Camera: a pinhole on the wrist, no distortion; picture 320 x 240 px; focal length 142.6 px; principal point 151.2 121.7 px. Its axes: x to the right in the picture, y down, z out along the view. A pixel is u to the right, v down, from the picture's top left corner.
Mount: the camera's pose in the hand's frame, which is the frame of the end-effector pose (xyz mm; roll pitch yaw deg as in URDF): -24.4 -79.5 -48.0 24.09 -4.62 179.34
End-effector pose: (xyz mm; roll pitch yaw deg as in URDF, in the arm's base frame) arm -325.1 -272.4 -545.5 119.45 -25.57 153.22
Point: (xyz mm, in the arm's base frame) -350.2 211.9 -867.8
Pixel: 137.0 201.7
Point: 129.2 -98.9 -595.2
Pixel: 265.2 54.3
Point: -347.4 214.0 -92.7
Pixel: 36.0 11.9
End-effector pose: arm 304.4 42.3 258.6 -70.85 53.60 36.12
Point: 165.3 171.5 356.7
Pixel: 205.3 116.0
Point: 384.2 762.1 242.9
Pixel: 86.3 212.6
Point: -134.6 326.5 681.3
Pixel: 280.5 143.3
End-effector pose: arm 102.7 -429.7 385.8 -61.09 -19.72 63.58
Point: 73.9 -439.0 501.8
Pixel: 107.8 201.5
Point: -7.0 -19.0 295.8
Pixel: 43.8 18.5
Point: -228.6 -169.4 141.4
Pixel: 153.1 15.9
